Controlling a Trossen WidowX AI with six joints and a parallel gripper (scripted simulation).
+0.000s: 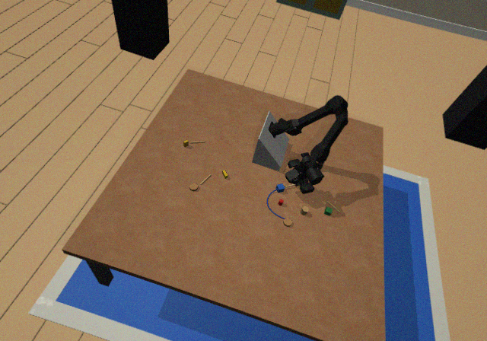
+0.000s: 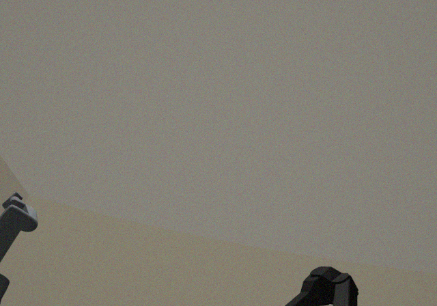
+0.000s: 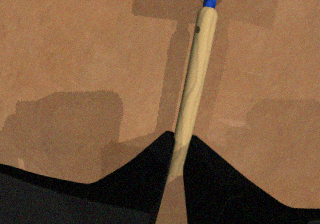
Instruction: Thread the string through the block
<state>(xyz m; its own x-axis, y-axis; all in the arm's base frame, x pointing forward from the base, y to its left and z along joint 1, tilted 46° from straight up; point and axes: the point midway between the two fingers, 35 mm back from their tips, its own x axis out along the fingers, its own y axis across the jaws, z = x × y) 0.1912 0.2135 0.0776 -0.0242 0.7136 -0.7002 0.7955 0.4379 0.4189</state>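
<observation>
The blue cube is 60 mm ahead of my gripper tip, 70 mm to the right of it and 10 mm above it. The rest, counted from my gripper tip: wooden cylinder: 140 mm ahead, 70 mm to the left, 10 mm above; then red peg: 140 mm ahead, 50 mm to the right, 10 mm above; then thin wooden stick: 20 mm ahead, 30 mm to the right, 10 mm above.
</observation>
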